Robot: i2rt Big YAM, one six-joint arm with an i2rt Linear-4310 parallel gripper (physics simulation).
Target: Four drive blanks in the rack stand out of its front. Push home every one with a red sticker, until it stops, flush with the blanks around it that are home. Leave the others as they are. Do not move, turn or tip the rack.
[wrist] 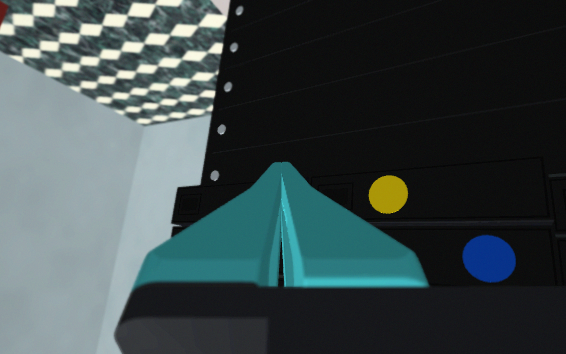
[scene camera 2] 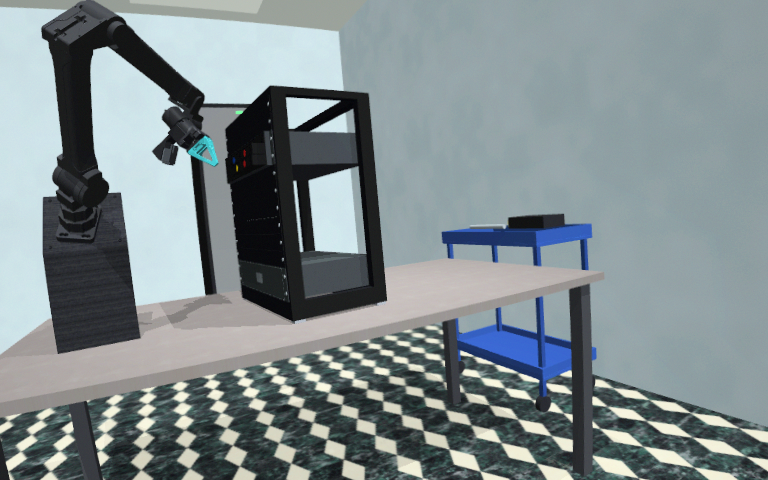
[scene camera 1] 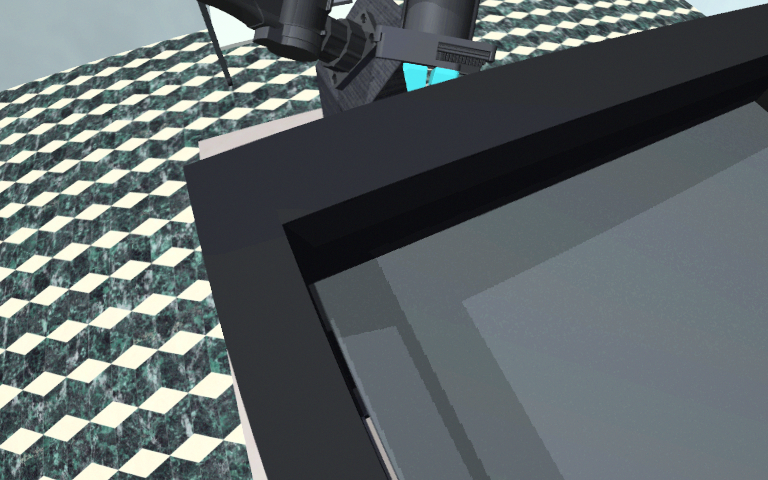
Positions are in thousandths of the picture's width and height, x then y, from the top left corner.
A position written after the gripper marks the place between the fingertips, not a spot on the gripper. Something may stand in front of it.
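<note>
The gripper (scene camera 2: 282,345) is visible in the wrist view also (wrist: 497,499). A black rack (scene camera 1: 717,547) appears in scene camera 2 (scene camera 2: 344,328) and in the wrist view (wrist: 771,366) as well.
</note>
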